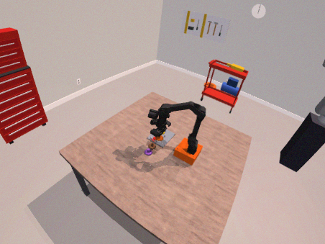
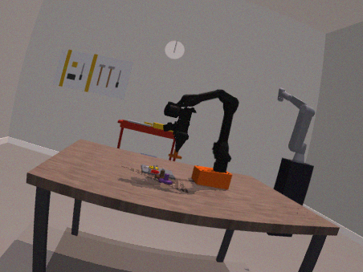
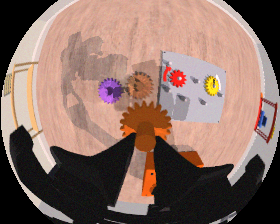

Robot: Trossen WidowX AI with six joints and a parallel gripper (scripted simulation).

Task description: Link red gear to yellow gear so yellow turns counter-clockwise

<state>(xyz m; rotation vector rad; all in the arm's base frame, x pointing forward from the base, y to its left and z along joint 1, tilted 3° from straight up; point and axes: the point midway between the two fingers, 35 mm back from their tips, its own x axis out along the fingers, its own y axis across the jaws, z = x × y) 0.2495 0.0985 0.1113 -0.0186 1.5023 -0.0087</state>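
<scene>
Right now my gripper tip is 130 mm above the red gear, 80 mm short of it and 60 mm to the left of it. Round my gripper tip: purple gear 130 mm below, 90 mm to the left, 30 mm ahead; then orange gear 10 mm below; then brown gear 130 mm below, 40 mm ahead, 20 mm to the left.
</scene>
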